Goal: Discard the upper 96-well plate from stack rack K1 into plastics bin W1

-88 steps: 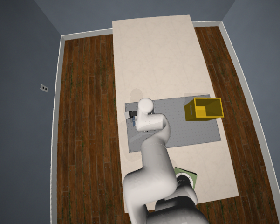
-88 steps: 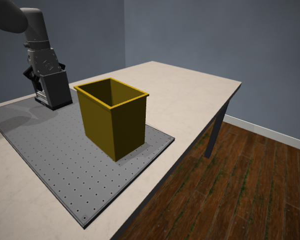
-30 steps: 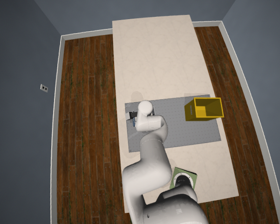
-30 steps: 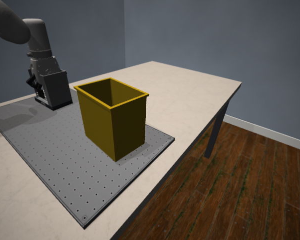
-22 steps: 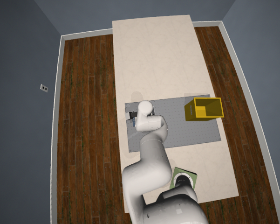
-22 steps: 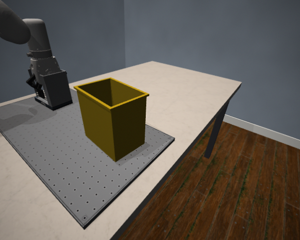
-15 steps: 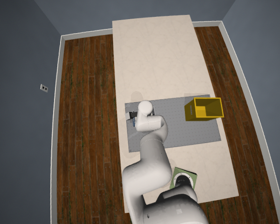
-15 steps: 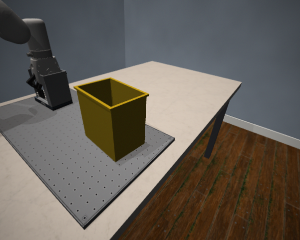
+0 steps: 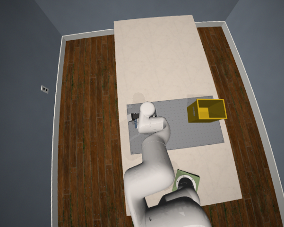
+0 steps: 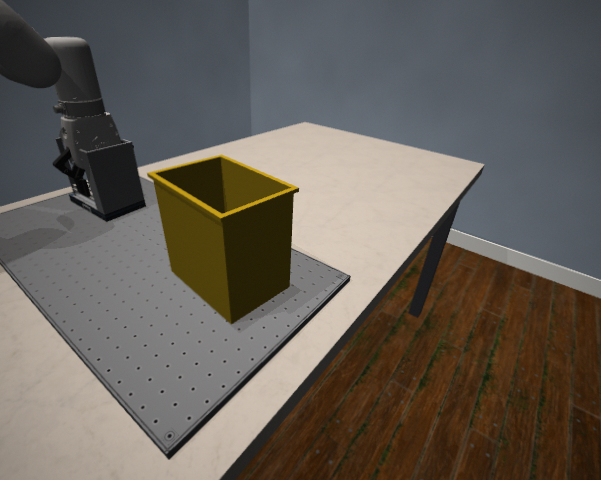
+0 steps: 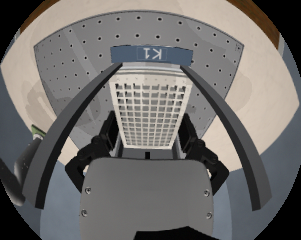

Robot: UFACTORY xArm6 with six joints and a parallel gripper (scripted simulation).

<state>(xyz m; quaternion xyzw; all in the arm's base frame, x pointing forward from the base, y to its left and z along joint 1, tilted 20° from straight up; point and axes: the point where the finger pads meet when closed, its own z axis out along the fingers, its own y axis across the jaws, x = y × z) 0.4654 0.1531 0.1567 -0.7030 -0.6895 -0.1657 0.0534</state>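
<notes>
My gripper is now 10 mm above the white 96-well plate. Round my hand: yellow plastics bin W1: 20 mm behind, 410 mm to the right, 40 mm above.
</notes>
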